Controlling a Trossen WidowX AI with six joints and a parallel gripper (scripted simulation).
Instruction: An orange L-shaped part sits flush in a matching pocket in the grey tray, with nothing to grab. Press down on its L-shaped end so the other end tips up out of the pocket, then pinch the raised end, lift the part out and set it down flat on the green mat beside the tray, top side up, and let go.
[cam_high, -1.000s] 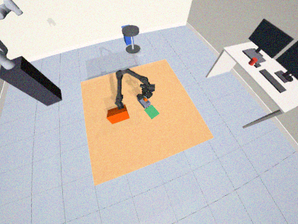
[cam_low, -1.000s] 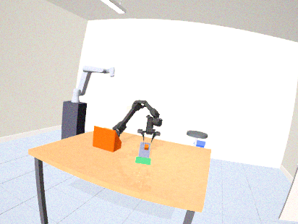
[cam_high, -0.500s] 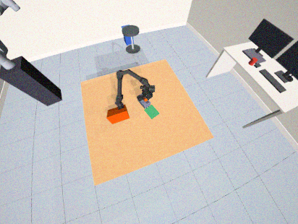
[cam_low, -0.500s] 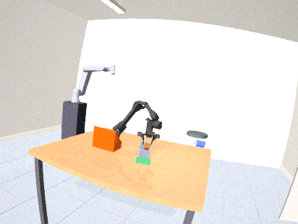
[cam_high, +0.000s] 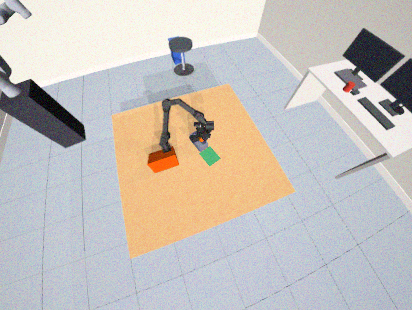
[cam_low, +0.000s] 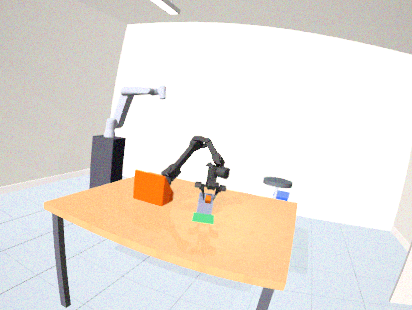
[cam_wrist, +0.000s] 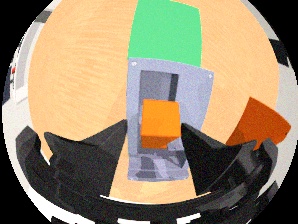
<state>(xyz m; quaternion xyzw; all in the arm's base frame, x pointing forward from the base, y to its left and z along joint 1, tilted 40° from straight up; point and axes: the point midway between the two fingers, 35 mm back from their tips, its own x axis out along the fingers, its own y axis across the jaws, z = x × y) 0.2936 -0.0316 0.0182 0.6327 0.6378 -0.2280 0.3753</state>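
The green mat is 1 cm ahead of my gripper tip, 14 cm to the right of it and 8 cm below it. From my gripper tip the other things lie so: orange l-shaped part (2 cm behind, 3 cm to the left, 3 cm below).
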